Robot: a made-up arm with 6 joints.
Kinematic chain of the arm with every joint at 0, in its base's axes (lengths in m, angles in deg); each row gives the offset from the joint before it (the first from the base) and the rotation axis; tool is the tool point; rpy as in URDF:
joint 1: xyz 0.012 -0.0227 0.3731 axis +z
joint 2: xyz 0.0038 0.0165 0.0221 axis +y
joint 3: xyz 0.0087 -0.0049 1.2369 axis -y
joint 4: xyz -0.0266 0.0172 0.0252 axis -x
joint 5: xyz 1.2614 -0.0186 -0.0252 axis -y
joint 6: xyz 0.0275 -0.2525 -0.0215 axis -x
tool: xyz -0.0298 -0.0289 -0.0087 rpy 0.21 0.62 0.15
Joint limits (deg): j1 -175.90..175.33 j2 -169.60..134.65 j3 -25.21..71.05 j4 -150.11..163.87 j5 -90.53..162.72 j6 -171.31..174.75
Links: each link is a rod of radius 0.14 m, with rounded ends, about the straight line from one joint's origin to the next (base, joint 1, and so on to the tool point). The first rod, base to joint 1, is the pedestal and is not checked.
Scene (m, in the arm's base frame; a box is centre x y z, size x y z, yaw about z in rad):
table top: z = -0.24
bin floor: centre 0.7 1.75 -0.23 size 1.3 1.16 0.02 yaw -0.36
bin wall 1: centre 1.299 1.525 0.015 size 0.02 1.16 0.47 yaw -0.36
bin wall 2: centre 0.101 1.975 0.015 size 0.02 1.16 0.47 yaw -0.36
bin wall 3: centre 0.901 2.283 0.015 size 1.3 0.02 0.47 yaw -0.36
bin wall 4: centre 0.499 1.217 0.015 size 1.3 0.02 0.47 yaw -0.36
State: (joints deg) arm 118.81 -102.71 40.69 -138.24 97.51 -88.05
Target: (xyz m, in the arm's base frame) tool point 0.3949 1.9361 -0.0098
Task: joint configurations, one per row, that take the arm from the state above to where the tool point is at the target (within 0.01 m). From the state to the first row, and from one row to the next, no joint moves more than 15 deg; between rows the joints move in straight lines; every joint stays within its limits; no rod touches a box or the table.
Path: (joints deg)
1: 114.98 -88.89 39.20 -137.55 97.59 -87.95
2: 111.14 -75.08 37.70 -136.86 97.67 -87.85
3: 107.31 -61.26 36.21 -136.16 97.74 -87.75
4: 103.47 -47.44 34.72 -135.47 97.82 -87.64
5: 99.64 -33.63 33.22 -134.78 97.90 -87.54
6: 95.80 -19.81 31.73 -134.09 97.98 -87.44
7: 91.97 -5.99 30.24 -133.40 98.06 -87.34
8: 88.13 7.82 28.74 -132.70 98.13 -87.24
9: 84.30 21.64 27.25 -132.01 98.21 -87.14
10: 80.46 35.46 25.76 -131.32 98.29 -87.04
11: 76.63 49.27 24.26 -130.63 98.37 -86.94
12: 72.80 63.09 22.77 -129.93 98.44 -86.83

